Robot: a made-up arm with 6 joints.
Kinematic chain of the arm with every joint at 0, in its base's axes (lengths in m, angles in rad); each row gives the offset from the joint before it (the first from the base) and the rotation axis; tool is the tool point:
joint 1: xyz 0 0 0.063 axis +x
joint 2: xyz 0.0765 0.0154 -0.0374 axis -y
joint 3: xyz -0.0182 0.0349 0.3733 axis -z
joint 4: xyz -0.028 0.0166 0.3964 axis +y
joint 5: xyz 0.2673 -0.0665 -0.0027 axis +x
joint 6: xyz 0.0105 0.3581 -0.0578 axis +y
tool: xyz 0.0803 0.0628 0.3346
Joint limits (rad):
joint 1: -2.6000..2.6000
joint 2: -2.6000..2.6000
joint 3: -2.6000..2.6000
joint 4: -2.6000..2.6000
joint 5: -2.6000..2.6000
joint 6: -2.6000..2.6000
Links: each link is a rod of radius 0.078 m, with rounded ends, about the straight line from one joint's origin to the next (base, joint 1, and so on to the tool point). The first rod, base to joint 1, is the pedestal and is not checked.
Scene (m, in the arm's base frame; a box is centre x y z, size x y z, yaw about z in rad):
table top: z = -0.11
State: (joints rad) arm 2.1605 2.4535 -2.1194 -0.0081 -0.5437 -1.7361
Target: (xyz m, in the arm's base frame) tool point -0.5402 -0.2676 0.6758
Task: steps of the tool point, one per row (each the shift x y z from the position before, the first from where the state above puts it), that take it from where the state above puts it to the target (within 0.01 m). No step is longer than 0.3 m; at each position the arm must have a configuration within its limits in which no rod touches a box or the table.
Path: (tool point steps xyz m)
1: 0.0137 -0.1504 0.1008
2: -0.0185 -0.1661 0.1298
3: -0.0811 -0.1808 0.1275
4: -0.1549 -0.1855 0.0828
5: -0.2160 -0.1664 -0.0001

